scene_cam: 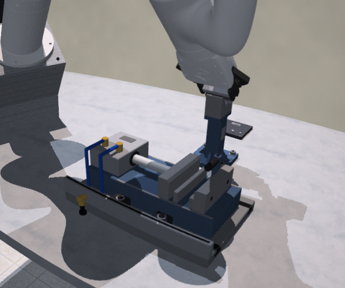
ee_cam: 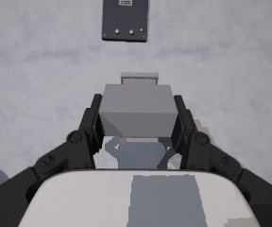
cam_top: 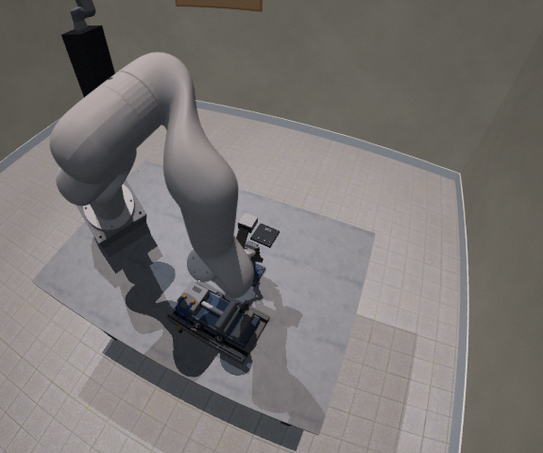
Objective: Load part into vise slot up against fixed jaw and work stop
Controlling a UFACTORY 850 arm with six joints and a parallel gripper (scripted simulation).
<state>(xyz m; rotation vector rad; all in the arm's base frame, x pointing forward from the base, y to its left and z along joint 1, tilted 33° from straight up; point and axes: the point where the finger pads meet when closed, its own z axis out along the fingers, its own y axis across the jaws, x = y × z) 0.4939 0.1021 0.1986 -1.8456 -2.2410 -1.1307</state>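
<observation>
Right now my hand is 120 mm above the blue post and 10 mm to the right of it. The rest, counted from my hand: black work stop (170 mm to the right, 80 mm below, 50 mm ahead); part (10 mm below); cylinder rod (200 mm to the right, 100 mm below, 40 mm behind).
</observation>
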